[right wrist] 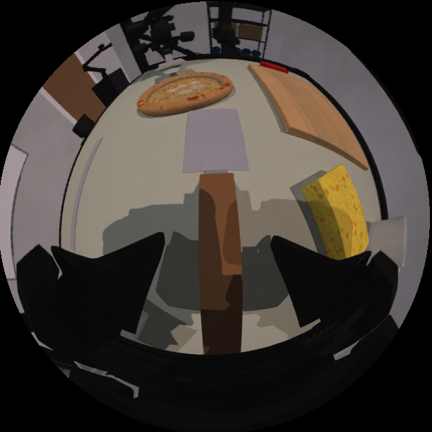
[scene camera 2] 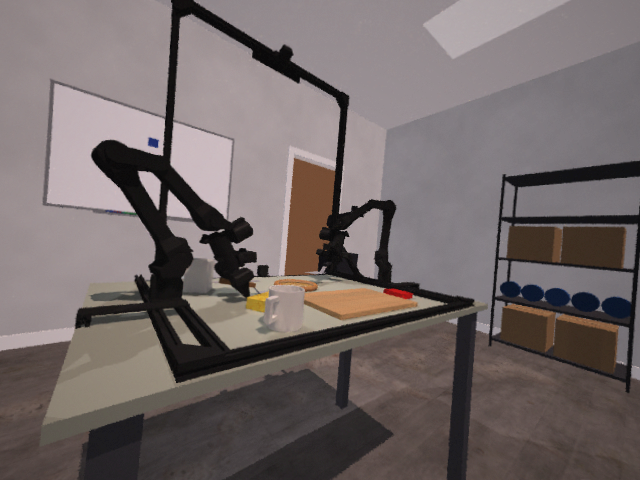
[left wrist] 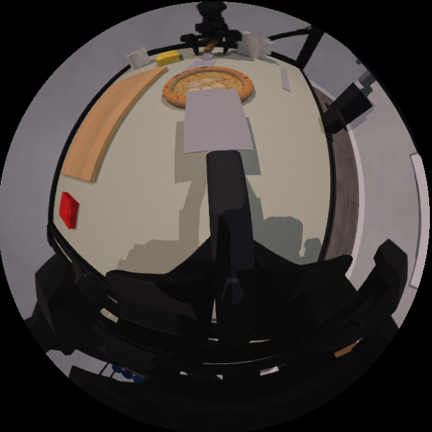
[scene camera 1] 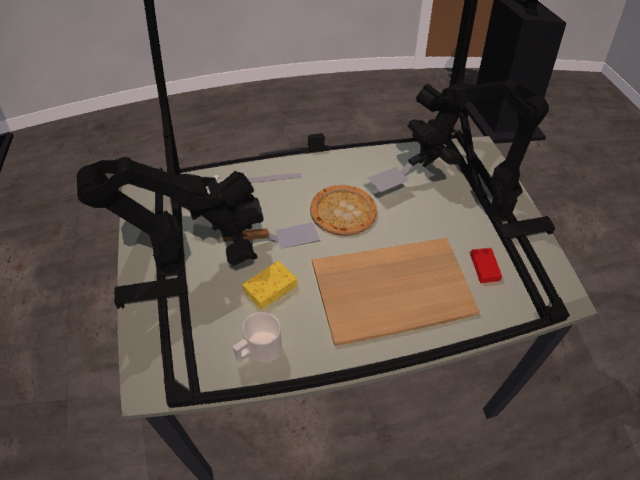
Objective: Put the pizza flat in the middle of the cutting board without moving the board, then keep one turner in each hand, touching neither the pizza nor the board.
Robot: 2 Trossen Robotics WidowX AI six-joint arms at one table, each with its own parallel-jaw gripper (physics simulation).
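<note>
The pizza (scene camera 1: 343, 209) (left wrist: 210, 80) (right wrist: 185, 92) lies flat on the table, behind and apart from the wooden cutting board (scene camera 1: 395, 289) (scene camera 2: 361, 302) (right wrist: 310, 105). My left gripper (scene camera 1: 433, 149) (left wrist: 226, 236) is shut on the black handle of one turner; its grey blade (scene camera 1: 387, 179) (left wrist: 217, 120) is above the table, right of the pizza in scene camera 1. The other turner (scene camera 1: 298, 235) (right wrist: 215, 140) lies on the table, its blade toward the pizza. My right gripper (scene camera 1: 245, 235) (right wrist: 219, 240) is open over its brown handle, one finger on either side, not gripping.
A yellow sponge (scene camera 1: 269, 284) (right wrist: 335, 210) lies near the right gripper, with a white mug (scene camera 1: 262, 335) (scene camera 2: 285, 308) in front. A red block (scene camera 1: 485, 265) lies right of the board. A thin grey strip (scene camera 1: 276, 178) lies at the back left. A white container (scene camera 2: 199, 276) stands behind the right arm.
</note>
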